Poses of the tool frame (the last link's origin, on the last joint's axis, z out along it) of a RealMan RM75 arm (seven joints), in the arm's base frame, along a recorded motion.
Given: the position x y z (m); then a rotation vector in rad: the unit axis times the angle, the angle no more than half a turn.
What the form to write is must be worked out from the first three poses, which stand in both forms.
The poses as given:
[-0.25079, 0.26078, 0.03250, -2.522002, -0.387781, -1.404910]
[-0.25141, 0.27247, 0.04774, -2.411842, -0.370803, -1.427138]
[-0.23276, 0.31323, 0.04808, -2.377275, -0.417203, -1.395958]
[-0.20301, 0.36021, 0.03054, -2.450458, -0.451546, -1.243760]
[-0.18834, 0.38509, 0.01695, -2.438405, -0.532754, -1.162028]
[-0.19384, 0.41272, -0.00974, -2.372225, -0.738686, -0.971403]
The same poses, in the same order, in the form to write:
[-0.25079, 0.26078, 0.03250, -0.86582, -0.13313, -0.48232, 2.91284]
[-0.25141, 0.27247, 0.04774, -0.85318, -0.13117, -0.50485, 2.82687]
[-0.23276, 0.31323, 0.04808, -0.85261, -0.14963, -0.50066, 2.78822]
[-0.20301, 0.36021, 0.03054, -0.87991, -0.16214, -0.44661, 2.78488]
[-0.18834, 0.38509, 0.01695, -0.88567, -0.19351, -0.42207, 2.75317]
[-0.19384, 0.41272, -0.00974, -0.88923, -0.27690, -0.36413, 2.66772]

